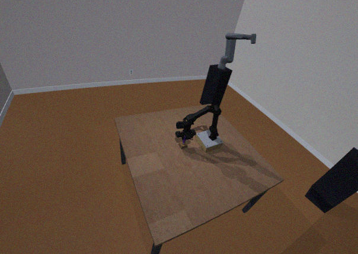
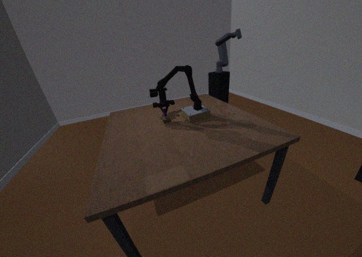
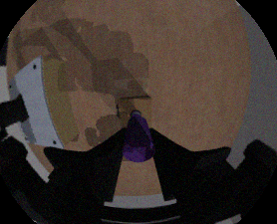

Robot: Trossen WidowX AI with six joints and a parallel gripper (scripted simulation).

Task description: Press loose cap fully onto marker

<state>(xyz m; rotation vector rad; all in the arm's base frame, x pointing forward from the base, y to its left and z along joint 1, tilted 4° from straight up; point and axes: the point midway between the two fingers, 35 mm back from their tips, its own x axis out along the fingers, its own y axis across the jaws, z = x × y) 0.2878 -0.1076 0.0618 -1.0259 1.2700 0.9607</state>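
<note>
Right now the purple cap is 1 cm above my gripper tip. Round my gripper tip: holder block (7 cm below).
</note>
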